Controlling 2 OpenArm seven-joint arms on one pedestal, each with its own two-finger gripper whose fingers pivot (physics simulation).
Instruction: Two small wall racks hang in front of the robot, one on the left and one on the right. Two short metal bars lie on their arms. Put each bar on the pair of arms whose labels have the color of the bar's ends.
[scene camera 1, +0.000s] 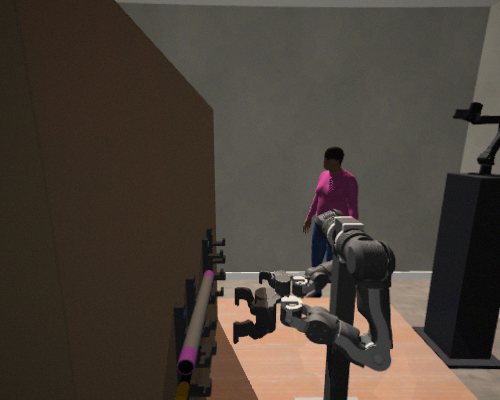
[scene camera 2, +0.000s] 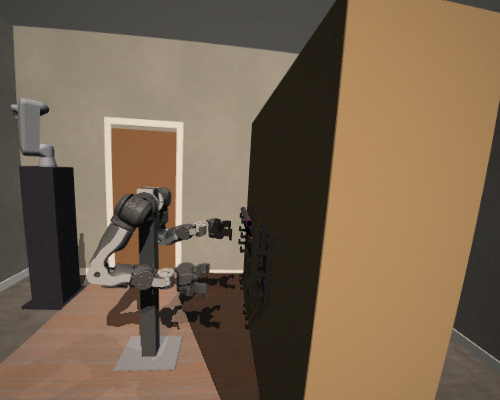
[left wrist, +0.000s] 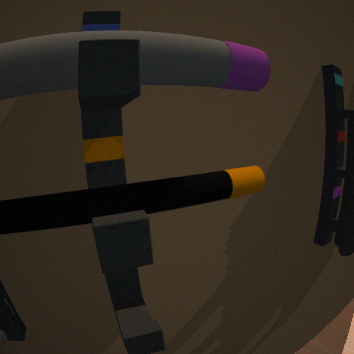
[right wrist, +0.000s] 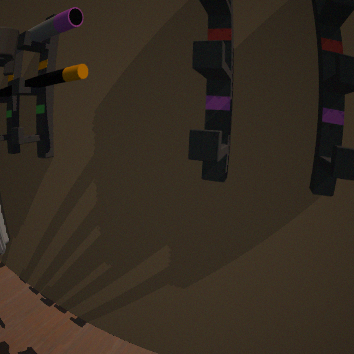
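A grey bar with purple ends lies on the left rack's top arms, below the blue label. A black bar with orange ends lies on its middle arms, below orange labels. Green labels show lower in the right wrist view. The right rack has teal, red and purple labels; no bar shows on its visible arms. My left gripper is open and empty, apart from the left rack. My right gripper is open and empty, lower and farther back from the wall.
The racks hang on a tall brown wall panel. A person in a pink top stands beyond the robot. Dark pedestals with other arms stand behind. My own post stands on a grey base plate.
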